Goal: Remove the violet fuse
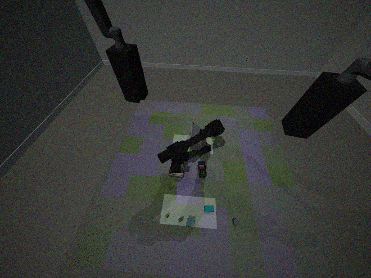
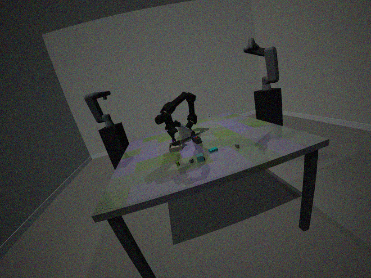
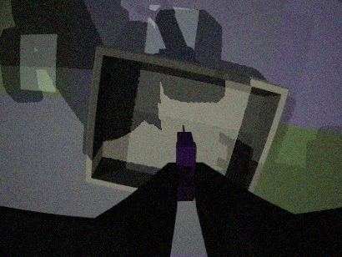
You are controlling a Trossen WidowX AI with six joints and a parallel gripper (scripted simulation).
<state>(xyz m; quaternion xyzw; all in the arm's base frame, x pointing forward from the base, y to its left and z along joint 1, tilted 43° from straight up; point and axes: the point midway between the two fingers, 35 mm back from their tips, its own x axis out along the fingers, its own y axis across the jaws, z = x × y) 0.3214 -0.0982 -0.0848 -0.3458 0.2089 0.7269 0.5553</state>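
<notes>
Now: the violet fuse 1 cm below my gripper tip. From my gripper tip the other things lie so: white fuse 5 cm behind, 17 cm to the left, 5 cm below; then tray 7 cm below; then blue fuse 6 cm behind, 17 cm to the left, 5 cm below.
</notes>
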